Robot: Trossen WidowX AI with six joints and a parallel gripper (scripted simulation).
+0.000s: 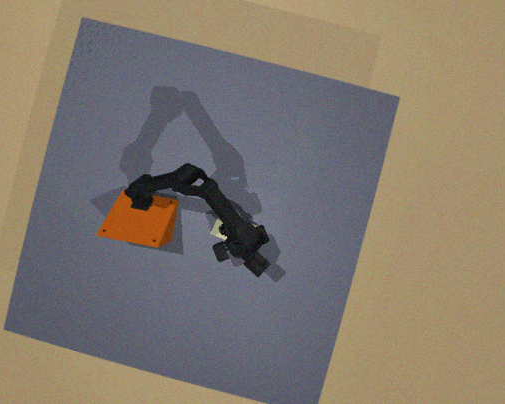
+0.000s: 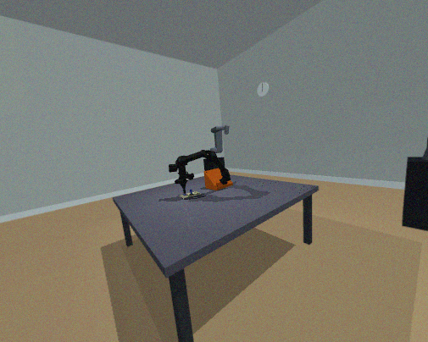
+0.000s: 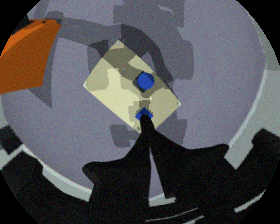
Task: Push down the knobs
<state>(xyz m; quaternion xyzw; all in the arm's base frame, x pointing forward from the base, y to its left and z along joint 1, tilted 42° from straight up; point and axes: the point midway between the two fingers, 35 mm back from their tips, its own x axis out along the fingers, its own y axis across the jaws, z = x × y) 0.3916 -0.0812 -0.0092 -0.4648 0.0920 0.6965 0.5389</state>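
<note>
Now: the black knob 1 cm below my gripper tip. The rest, counted from my gripper tip: blue knob 3 cm behind, 5 cm to the left, 2 cm below.
</note>
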